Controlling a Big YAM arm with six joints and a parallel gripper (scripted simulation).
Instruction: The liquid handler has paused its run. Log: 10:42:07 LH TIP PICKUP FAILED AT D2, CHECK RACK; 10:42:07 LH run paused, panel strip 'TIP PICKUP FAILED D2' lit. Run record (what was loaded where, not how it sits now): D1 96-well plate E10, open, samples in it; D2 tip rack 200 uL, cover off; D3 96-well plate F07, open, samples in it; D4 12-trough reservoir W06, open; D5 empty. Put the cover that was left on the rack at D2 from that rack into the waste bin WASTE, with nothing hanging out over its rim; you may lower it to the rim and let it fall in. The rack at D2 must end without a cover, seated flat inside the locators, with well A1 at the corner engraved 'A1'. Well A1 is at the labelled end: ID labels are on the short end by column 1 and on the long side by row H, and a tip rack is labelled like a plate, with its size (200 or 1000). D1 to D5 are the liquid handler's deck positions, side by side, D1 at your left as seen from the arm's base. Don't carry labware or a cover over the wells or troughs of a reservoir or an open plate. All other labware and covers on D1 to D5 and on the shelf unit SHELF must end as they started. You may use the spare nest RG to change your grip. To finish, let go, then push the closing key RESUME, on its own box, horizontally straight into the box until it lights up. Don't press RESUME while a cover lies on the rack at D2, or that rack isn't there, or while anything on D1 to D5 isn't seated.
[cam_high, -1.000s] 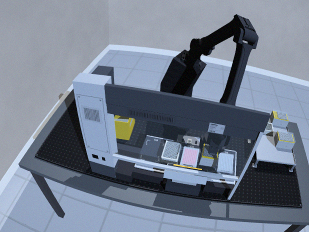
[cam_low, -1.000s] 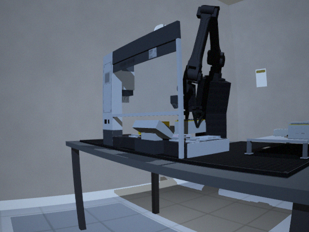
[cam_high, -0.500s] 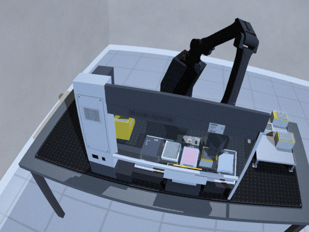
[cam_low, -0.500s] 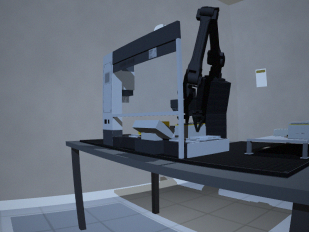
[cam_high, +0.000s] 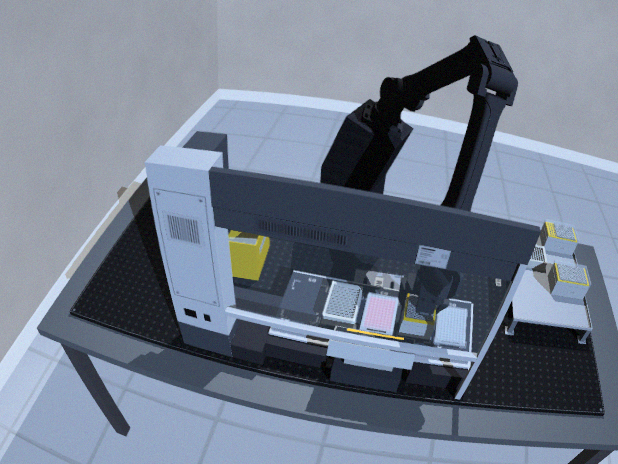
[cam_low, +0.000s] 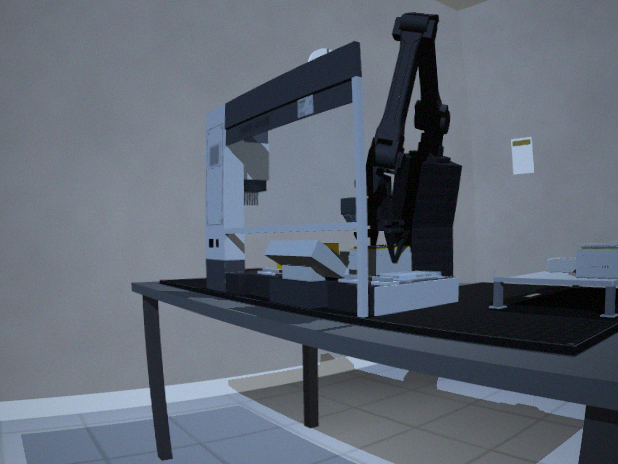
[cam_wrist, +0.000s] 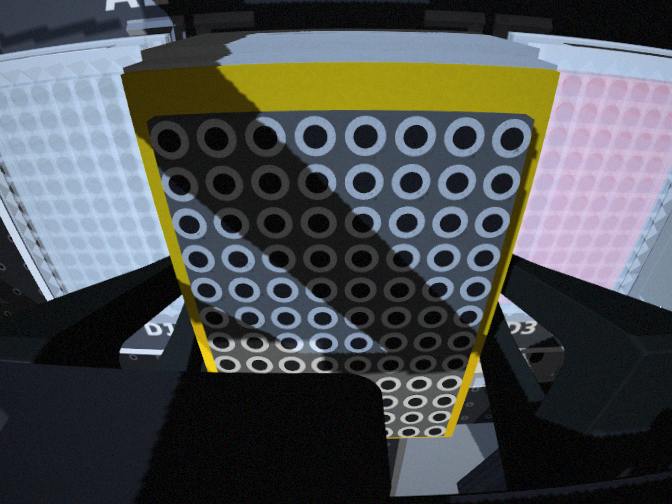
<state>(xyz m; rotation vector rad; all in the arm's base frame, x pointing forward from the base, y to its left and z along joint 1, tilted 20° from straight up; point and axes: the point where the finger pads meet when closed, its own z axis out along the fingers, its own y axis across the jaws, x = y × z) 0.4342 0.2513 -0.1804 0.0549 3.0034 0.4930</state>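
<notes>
Right now my hand is 1 cm short of the tip rack, 1 cm to the right of it and 1 cm below it. The rest, counted from my hand: pink plate: 10 cm to the right, 4 cm below; reservoir W06: 20 cm to the right, 4 cm below; clear plate: 1 cm ahead, 10 cm to the left, 4 cm below.
</notes>
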